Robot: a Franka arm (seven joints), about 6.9 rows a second.
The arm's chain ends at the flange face. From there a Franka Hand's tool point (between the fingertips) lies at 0.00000 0.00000 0.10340 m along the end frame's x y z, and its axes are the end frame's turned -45 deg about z.
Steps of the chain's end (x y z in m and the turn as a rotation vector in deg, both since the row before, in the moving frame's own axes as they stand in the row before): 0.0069, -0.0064, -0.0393, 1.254, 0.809, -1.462; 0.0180, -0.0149, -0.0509, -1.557, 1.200, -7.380; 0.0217, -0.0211, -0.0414, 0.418, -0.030, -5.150; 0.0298, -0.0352, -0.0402, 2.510, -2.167, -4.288; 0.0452, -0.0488, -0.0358, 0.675, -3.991, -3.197; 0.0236, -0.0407, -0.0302, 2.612, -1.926, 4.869
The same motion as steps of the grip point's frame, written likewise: 0.0120, -0.0002, -0.0393, 0.315, 1.459, -1.462; 0.0230, 0.0057, -0.0510, -1.949, -0.252, -7.380; 0.0307, -0.0002, -0.0414, 0.317, 0.274, -5.150; 0.0462, -0.0098, -0.0404, 3.307, 0.243, -4.288; 0.0621, -0.0084, -0.0361, 3.299, -2.345, -3.197; 0.0466, -0.0178, -0.0304, 3.209, 0.485, 4.869
